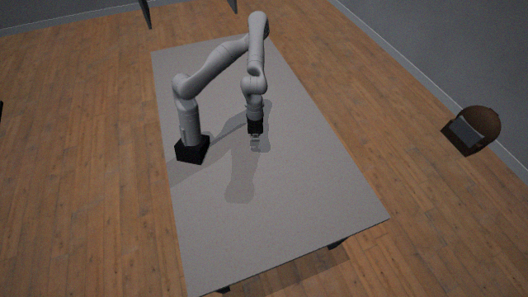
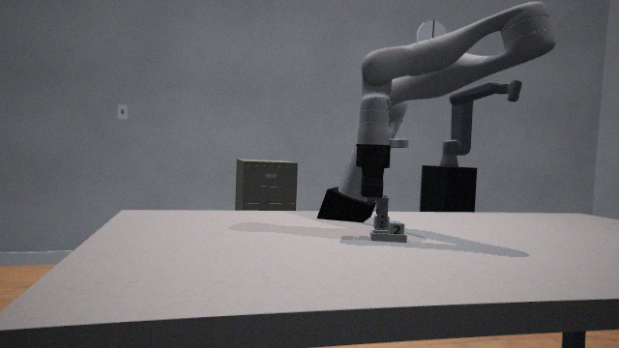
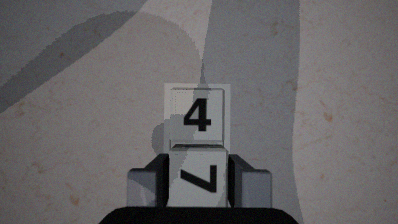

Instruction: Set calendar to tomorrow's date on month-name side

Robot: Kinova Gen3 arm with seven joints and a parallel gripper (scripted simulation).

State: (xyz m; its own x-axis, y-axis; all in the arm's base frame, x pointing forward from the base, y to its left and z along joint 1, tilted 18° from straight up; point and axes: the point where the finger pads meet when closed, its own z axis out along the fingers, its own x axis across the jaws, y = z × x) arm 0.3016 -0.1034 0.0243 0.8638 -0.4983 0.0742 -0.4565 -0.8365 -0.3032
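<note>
The digit cube lies 10 mm below my hand. Round my hand: calendar tray 40 mm below, 20 mm to the left, 10 mm ahead.
</note>
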